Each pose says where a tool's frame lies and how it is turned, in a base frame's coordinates. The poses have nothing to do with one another.
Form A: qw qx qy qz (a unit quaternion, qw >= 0); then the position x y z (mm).
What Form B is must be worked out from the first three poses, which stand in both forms.
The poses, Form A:
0.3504, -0.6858, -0.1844, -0.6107, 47, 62, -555
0.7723, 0.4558, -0.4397, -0.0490, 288, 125, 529
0.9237, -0.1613, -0.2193, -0.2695, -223, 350, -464
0.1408, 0.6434, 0.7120, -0.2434, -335, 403, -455
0.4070, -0.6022, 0.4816, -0.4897, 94, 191, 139
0.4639, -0.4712, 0.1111, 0.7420, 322, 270, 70
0.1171, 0.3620, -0.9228, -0.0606, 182, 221, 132
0.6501, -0.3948, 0.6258, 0.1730, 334, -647, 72
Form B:
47, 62, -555, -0.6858, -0.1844, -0.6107, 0.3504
288, 125, 529, 0.4558, -0.4397, -0.0490, 0.7723
-223, 350, -464, -0.1613, -0.2193, -0.2695, 0.9237
-335, 403, -455, 0.6434, 0.7120, -0.2434, 0.1408
94, 191, 139, -0.6022, 0.4816, -0.4897, 0.4070
322, 270, 70, -0.4712, 0.1111, 0.7420, 0.4639
182, 221, 132, 0.3620, -0.9228, -0.0606, 0.1171
334, -647, 72, -0.3948, 0.6258, 0.1730, 0.6501

